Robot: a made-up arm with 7 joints. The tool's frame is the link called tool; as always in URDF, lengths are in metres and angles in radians.
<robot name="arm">
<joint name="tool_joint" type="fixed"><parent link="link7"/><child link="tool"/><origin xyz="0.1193 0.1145 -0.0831" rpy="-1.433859 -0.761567 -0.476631"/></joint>
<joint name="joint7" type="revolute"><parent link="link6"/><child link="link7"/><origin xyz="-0.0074 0.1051 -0.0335" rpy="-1.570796 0 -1.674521"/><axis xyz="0 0 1"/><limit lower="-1.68" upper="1.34" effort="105" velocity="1.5"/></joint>
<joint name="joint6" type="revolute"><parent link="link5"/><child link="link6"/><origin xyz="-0.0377 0.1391 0.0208" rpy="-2.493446 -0.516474 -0.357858"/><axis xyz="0 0 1"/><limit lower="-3.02" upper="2.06" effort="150" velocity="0.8"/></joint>
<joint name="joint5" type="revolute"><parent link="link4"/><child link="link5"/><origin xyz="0.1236 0.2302 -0.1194" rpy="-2.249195 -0.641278 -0.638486"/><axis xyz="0 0 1"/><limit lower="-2.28" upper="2.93" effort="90" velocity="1.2"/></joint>
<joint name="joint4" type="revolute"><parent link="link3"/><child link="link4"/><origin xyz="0.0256 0.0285 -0.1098" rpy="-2.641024 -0.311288 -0.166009"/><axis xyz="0 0 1"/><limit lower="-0.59" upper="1.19" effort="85" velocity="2.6"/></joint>
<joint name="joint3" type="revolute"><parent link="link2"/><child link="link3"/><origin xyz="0.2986 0.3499 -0.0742" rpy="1.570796 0 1.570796"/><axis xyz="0 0 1"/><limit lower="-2.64" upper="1.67" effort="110" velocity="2.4"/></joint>
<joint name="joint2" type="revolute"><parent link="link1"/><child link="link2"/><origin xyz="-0.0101 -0.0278 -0.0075" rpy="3.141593 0 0"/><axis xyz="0 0 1"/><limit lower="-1.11" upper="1.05" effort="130" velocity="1.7"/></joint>
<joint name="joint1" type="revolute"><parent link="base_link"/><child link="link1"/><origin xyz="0.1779 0.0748 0.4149" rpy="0 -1.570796 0"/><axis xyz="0 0 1"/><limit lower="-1.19" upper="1.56" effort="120" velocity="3.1"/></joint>
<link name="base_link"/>
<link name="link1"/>
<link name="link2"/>
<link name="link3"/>
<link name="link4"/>
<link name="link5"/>
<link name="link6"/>
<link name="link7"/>
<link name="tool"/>
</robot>
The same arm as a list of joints. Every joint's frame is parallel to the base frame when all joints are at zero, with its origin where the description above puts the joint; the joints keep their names.
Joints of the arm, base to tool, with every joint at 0 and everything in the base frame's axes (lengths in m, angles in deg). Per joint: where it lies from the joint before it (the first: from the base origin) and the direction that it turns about. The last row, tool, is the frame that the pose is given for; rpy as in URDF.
joint1: axis -x origin 0.1779 0.0748 0.4149
joint2: axis +x origin 0.0075 -0.0278 -0.0101
joint3: axis +z origin -0.0742 -0.3499 0.2986
joint4: axis 0.428924 -0.344319 -0.835146 origin 0.0285 -0.0256 -0.1098
joint5: axis -0.693222 -0.545517 0.471015 origin -0.2754 -0.0749 0.0324
joint6: axis +x origin 0.0232 0.0491 0.1351
joint7: axis -y origin -0.0335 0.0182 -0.1038
tool: origin -0.1145 0.0831 0.1193 rpy 61.04 -40.02 -64.3
Joint limits (deg, base to tool): -68.18..89.38 -63.6..60.16 -151.26..95.68 -33.8..68.18 -130.63..167.88 -173.03..118.03 -96.26..76.78

